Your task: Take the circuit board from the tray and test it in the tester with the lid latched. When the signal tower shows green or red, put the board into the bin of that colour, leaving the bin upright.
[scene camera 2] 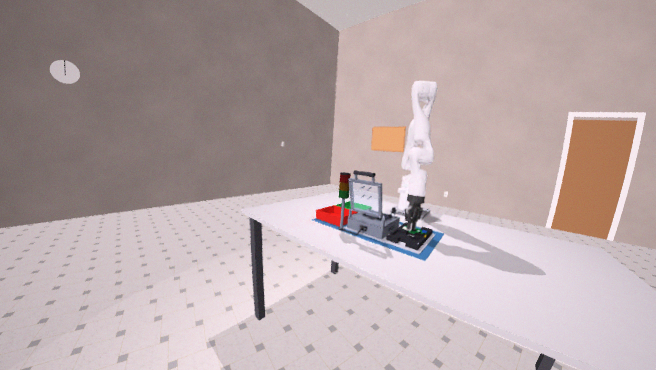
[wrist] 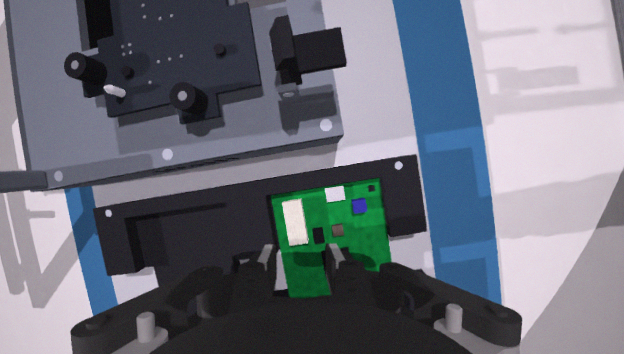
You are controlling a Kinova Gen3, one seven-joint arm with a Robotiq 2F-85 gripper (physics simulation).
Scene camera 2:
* clear lid: 365,196
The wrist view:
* my gripper: 301,258
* green circuit board: 348,214
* black latch block: 294,55
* dark nest: 151,61
